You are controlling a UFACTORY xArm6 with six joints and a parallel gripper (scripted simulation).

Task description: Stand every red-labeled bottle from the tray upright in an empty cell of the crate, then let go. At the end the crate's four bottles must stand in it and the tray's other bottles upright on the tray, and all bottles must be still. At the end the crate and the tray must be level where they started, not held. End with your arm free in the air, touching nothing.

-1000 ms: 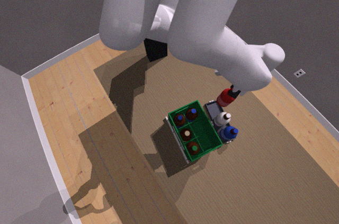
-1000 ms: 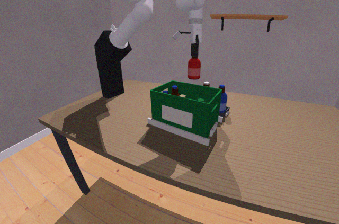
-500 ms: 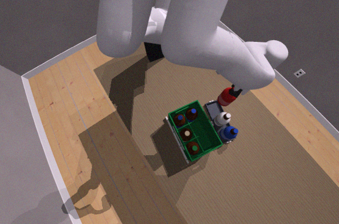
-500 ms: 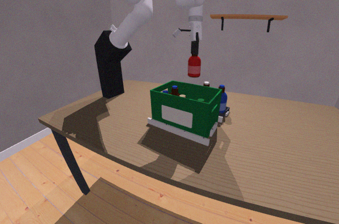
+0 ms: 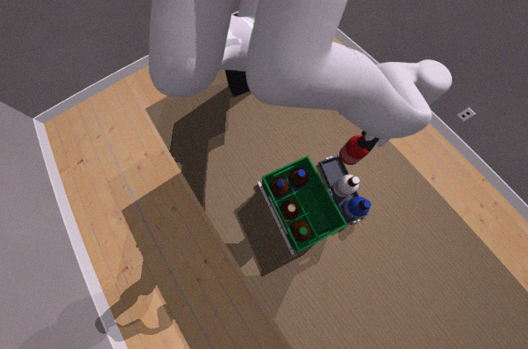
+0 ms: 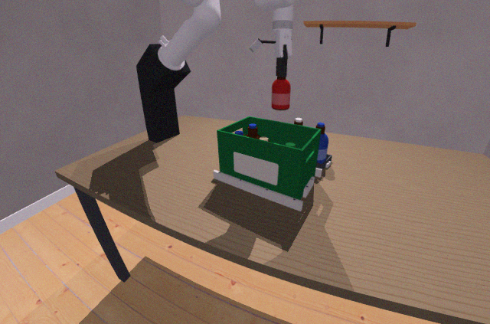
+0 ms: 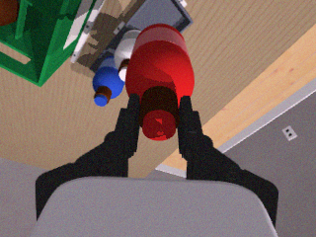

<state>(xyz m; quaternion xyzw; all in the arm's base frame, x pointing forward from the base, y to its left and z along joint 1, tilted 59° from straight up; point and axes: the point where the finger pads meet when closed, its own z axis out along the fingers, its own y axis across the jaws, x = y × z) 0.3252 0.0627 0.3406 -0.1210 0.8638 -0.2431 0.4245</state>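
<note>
Now: the red-labeled bottle 7 cm below my hand. Also, from my hand: white-labeled bottle: 25 cm below, 6 cm to the right, 6 cm ahead; grey tray: 32 cm below, 6 cm to the right, 6 cm ahead; blue-labeled bottle: 25 cm below, 13 cm to the right, 13 cm ahead.
</note>
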